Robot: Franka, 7 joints.
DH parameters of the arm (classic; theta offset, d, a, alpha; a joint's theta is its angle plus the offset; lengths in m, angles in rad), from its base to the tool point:
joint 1: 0 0.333 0 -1.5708
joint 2: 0 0 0 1.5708
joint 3: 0 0.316 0.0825 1.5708
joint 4: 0 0 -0.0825 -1.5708
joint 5: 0 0.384 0 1.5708
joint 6: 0 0 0.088 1.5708
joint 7: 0 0.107 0 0
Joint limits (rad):
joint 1: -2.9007..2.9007
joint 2: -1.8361..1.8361
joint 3: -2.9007..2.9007
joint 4: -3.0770..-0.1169
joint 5: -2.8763..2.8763
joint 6: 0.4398..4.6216
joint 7: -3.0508..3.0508
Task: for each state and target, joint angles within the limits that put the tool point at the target. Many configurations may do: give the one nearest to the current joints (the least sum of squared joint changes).
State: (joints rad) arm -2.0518 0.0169 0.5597 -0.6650 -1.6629 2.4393 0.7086
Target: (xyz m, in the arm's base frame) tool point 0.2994 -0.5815 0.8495
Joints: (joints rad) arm -1.5630 0.4275 0.7392 -0.8803 -1.6622 2.4839 0.7086
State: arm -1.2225 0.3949 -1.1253 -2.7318 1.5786 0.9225 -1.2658
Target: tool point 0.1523 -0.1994 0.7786
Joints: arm -0.8291 -0.6207 -0.3444 -2.1138 1.7111 0.7056 -1.2658
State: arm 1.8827 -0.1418 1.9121 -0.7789 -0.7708 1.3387 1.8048
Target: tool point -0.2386 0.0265 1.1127
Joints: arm 1.7574 0.0749 1.8382 -0.3280 -0.8711 1.7061 1.8048
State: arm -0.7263 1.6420 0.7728 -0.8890 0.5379 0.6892 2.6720
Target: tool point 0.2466 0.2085 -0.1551
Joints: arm -0.1646 1.8361 0.4242 -1.4231 0.3940 0.9678 2.6720
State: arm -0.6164 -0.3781 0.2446 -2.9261 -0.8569 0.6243 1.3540
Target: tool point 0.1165 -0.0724 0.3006
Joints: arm -0.3868 -0.1642 0.4561 -2.9959 -0.5945 0.7768 1.3540
